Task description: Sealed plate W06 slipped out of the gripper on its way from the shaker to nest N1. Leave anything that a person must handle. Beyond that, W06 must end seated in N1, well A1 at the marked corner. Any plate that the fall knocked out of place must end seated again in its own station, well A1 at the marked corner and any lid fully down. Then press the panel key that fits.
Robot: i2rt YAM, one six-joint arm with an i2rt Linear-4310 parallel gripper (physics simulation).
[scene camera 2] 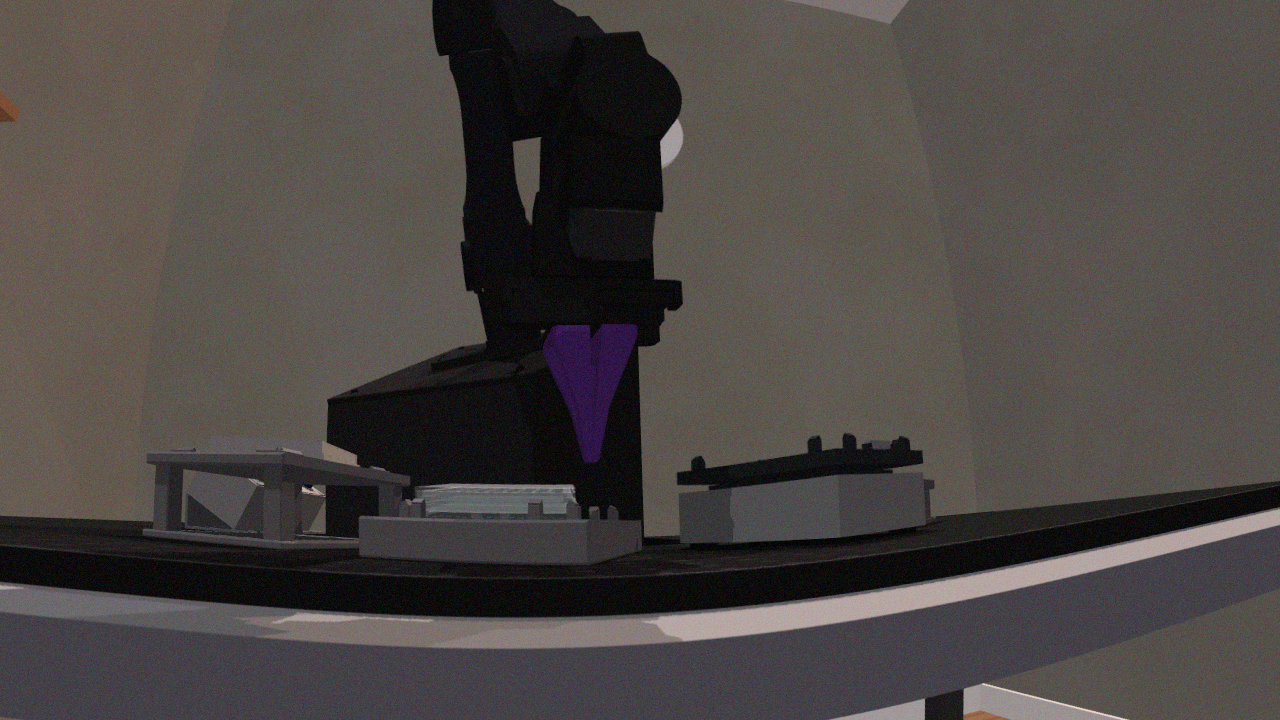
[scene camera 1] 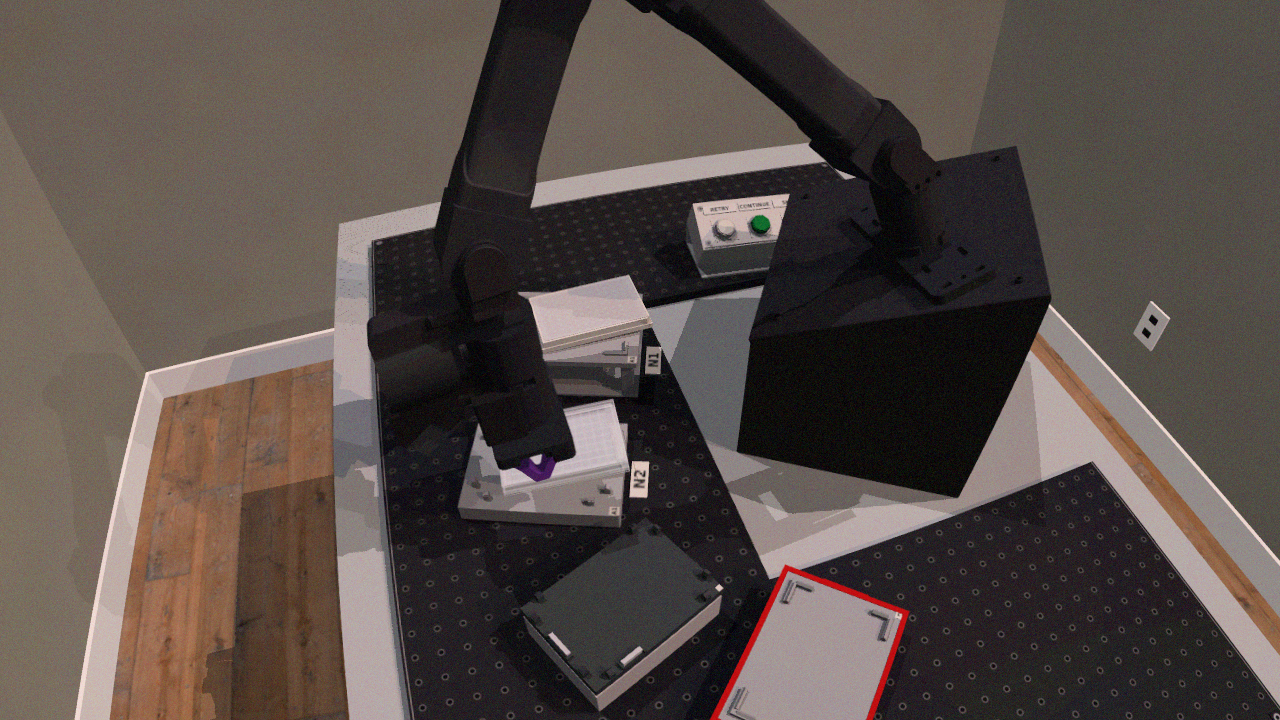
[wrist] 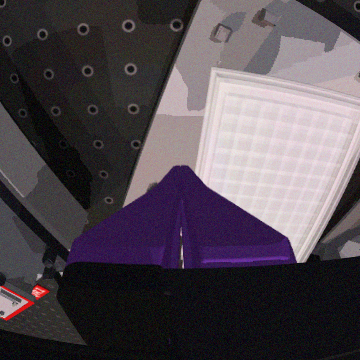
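Seen in the pictures: gripper, fingertip midpoint: (scene camera 2: 591,462) (scene camera 1: 542,478) (wrist: 180,177); arm's base at its link origin: (scene camera 2: 516,349) (scene camera 1: 918,244).
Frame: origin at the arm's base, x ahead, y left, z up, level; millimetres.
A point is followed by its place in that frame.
My gripper (scene camera 1: 540,477) @(x 390, y 52, z -167 mm) (scene camera 2: 590,460) @(x 390, y 52, z -167 mm) (wrist: 180,177) @(x 390, y 52, z -167 mm) is shut and empty, its purple tips above the near part of nest N2 (scene camera 1: 541,510) @(x 398, y 65, z -201 mm) (scene camera 2: 474,539) @(x 465, y -10, z -211 mm) (wrist: 167,132) @(x 392, y 60, z -201 mm), beside the plate there. This pale, clear-topped plate (scene camera 1: 597,440) @(x 329, y 11, z -177 mm) (scene camera 2: 496,499) @(x 429, y -1, z -190 mm) (wrist: 280,160) @(x 393, y 3, z -182 mm) lies turned slightly askew on N2; its corner posts show outside the plate. A whitish plate (scene camera 1: 590,311) @(x 301, y -156, z -152 mm) (scene camera 2: 336,454) @(x 319, y -122, z -158 mm) lies on top of nest N1 (scene camera 1: 590,383) @(x 314, y -108, z -218 mm) (scene camera 2: 268,461) @(x 419, y -134, z -173 mm) and looks tilted. No W06 mark is readable. The key panel (scene camera 1: 738,257) @(x 71, y -284, z -209 mm) has a white RETRY key (scene camera 1: 725,229) @(x 95, y -279, z -155 mm) and a green CONTINUE key (scene camera 1: 759,223) @(x 47, y -280, z -154 mm); its right end is hidden.
A dark-topped station (scene camera 1: 626,582) @(x 339, y 181, z -168 mm) (scene camera 2: 805,465) @(x 412, y 174, z -175 mm) stands in front of N2 in scene camera 1's view. A red-edged grey tray (scene camera 1: 814,653) @(x 202, y 284, z -183 mm) lies to its right. The black arm pedestal (scene camera 1: 895,385) @(x 56, y 93, z -89 mm) stands right of N1 and hides part of the panel.
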